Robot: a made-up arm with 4 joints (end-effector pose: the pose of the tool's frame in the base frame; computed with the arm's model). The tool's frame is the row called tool. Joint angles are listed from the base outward.
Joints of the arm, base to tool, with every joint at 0 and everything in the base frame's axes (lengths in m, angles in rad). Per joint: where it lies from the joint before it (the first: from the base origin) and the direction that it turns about. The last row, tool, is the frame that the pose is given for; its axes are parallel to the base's.
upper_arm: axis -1 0 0 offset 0 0 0.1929
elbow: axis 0 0 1 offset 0.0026 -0.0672 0.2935
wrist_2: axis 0 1 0 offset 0.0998 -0.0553 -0.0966
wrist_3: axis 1 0 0 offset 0.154 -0.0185 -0.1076
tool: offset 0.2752 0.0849 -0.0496
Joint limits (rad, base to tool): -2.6..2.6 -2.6..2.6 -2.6..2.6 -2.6..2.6
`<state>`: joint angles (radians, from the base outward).
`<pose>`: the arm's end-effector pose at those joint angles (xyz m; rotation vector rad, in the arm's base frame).
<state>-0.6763 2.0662 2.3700 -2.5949</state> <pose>0.2891 -0.1685 0.0269 1.4605 0.8394 -1.0754</pose>
Working (the frame after each row of the table, in the pose's form):
after upper_arm: 0.0000 0.0000 0.1929 0.6763 0.0000 0.0000
after elbow: 0.0026 -0.2361 0.3797 0.4139 -0.6942 1.9740
after wrist_2: 0.0038 -0.0867 0.3758 -1.7013 0.8433 1.1453
after wrist_3: 0.1082 -0.1881 0.2556 1.4605 0.8394 -1.0754

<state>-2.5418 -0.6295 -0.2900 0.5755</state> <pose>0.4539 0.1772 -0.1959 2.8528 0.5424 -0.8622</pose>
Working (the frame after each row of the table, in the pose's form):
after upper_arm: 0.0000 0.0000 0.1929 2.5418 0.0000 0.0000
after elbow: 0.0026 -0.1102 -0.0873 2.4346 0.7926 -0.2451
after wrist_2: 0.0507 0.0297 -0.0660 2.3271 0.6623 -0.5827
after wrist_3: 0.1840 0.1621 -0.0849 2.8528 0.5424 -0.8622

